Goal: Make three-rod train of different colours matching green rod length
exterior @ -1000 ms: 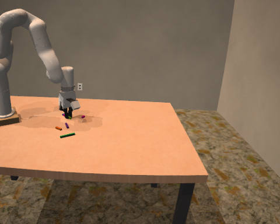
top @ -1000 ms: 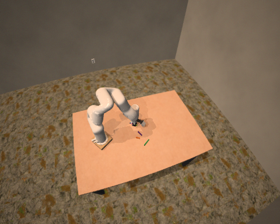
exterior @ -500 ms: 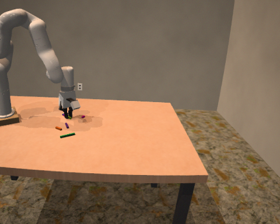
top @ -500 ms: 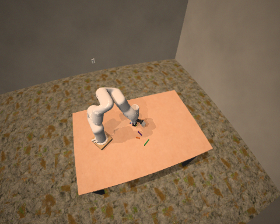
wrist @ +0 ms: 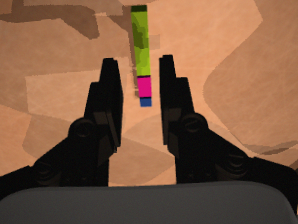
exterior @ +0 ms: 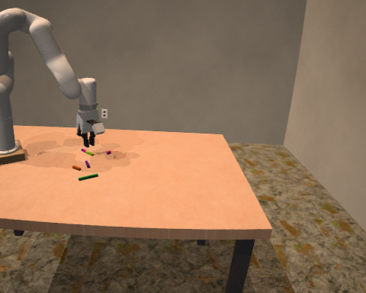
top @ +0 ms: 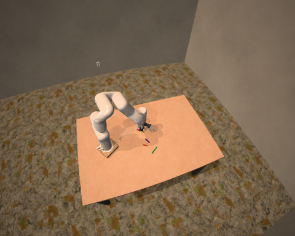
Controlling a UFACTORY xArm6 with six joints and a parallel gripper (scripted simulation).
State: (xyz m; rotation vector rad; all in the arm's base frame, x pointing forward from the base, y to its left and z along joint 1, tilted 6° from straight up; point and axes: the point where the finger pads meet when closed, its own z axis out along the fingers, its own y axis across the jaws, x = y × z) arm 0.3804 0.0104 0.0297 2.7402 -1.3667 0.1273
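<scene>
The lime rod lies 6 cm below my hand. The rest, counted from my hand: orange rod 5 cm behind, 15 cm to the right, 6 cm below; blue rod 3 cm behind, 4 cm to the left, 6 cm below; purple rod 1 cm behind, 12 cm to the right, 6 cm below.
</scene>
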